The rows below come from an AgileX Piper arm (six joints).
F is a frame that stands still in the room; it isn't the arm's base.
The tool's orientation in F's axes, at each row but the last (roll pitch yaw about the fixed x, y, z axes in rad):
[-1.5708, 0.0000, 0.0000]
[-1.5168, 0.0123, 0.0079]
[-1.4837, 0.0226, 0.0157]
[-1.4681, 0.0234, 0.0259]
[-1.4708, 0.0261, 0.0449]
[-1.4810, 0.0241, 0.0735]
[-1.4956, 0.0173, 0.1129]
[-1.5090, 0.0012, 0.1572]
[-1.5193, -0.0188, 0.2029]
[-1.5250, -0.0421, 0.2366]
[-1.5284, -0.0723, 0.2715]
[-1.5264, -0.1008, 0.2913]
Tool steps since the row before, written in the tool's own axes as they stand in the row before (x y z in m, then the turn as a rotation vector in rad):
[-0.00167, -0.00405, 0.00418, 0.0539, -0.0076, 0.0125]
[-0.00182, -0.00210, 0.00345, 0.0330, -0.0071, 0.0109]
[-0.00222, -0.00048, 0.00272, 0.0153, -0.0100, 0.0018]
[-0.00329, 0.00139, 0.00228, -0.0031, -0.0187, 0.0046]
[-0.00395, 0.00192, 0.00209, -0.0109, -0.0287, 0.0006]
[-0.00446, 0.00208, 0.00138, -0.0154, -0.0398, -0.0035]
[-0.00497, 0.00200, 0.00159, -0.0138, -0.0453, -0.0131]
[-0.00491, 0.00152, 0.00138, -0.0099, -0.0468, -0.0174]
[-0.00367, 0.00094, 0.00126, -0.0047, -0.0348, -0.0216]
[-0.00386, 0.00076, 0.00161, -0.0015, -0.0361, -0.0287]
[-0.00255, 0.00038, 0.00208, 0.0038, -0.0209, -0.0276]
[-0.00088, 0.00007, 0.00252, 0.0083, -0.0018, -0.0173]
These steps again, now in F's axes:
[-0.00167, 0.00418, 0.00405, 0.0539, 0.0125, 0.0076]
[-0.00182, 0.00332, 0.00231, 0.0330, 0.0108, 0.0073]
[-0.00224, 0.00263, 0.00076, 0.0155, 0.0012, 0.0098]
[-0.00338, 0.00232, -0.00107, -0.0027, 0.0026, 0.0191]
[-0.00409, 0.00209, -0.00160, -0.0100, -0.0027, 0.0289]
[-0.00461, 0.00123, -0.00184, -0.0139, -0.0081, 0.0397]
[-0.00517, 0.00116, -0.00179, -0.0111, -0.0178, 0.0444]
[-0.00508, 0.00068, -0.00143, -0.0066, -0.0215, 0.0456]
[-0.00384, 0.00054, -0.00094, -0.0005, -0.0240, 0.0335]
[-0.00411, 0.00070, -0.00085, 0.0042, -0.0302, 0.0347]
[-0.00299, 0.00134, -0.00047, 0.0099, -0.0268, 0.0199]
[-0.00157, 0.00216, -0.00005, 0.0128, -0.0143, 0.0019]

